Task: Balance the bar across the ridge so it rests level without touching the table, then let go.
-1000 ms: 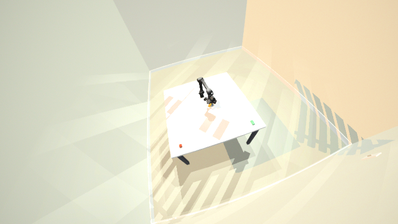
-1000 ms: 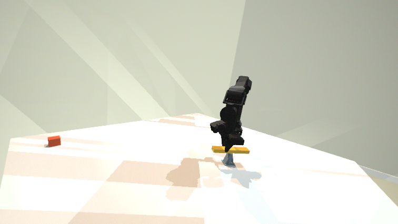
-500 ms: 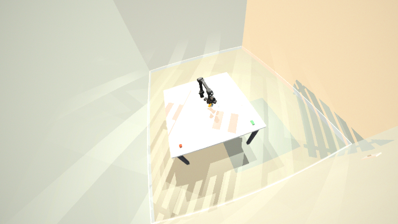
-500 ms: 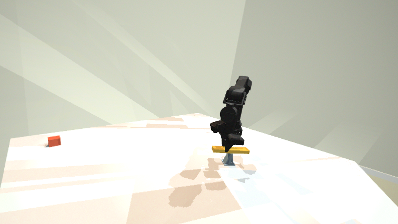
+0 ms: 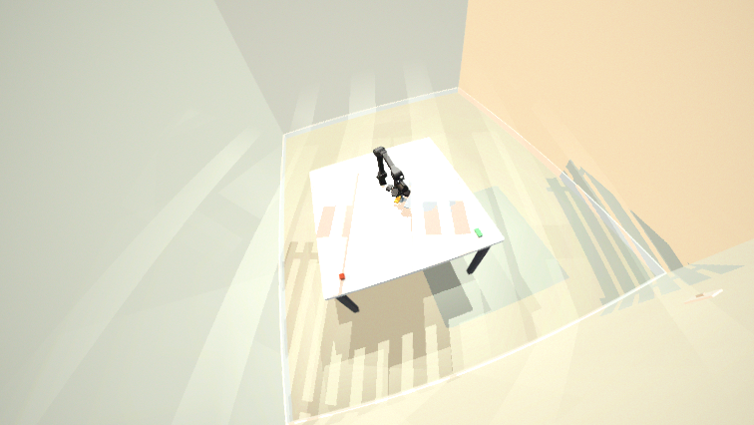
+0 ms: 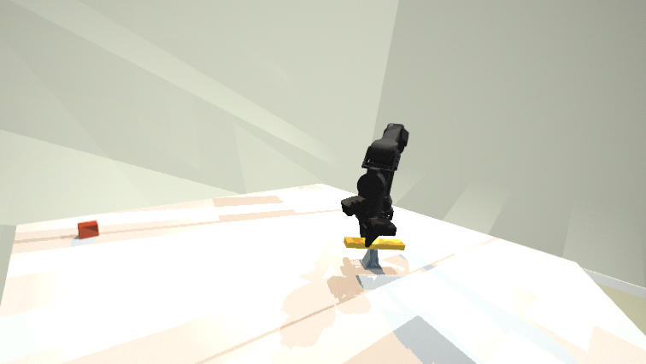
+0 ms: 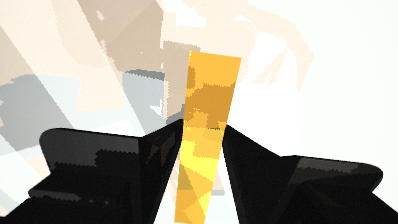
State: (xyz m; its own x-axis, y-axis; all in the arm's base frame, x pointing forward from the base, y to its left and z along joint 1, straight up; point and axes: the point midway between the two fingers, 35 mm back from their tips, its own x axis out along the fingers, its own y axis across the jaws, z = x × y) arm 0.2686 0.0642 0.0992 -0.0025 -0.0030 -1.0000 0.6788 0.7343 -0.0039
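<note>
Now: gripper tip 2 cm past the yellow bar and 2 cm to the right of it. Also, from my gripper tip: green block (47 cm ahead, 44 cm to the left, 6 cm below); red block (47 cm ahead, 56 cm to the right, 5 cm below).
</note>
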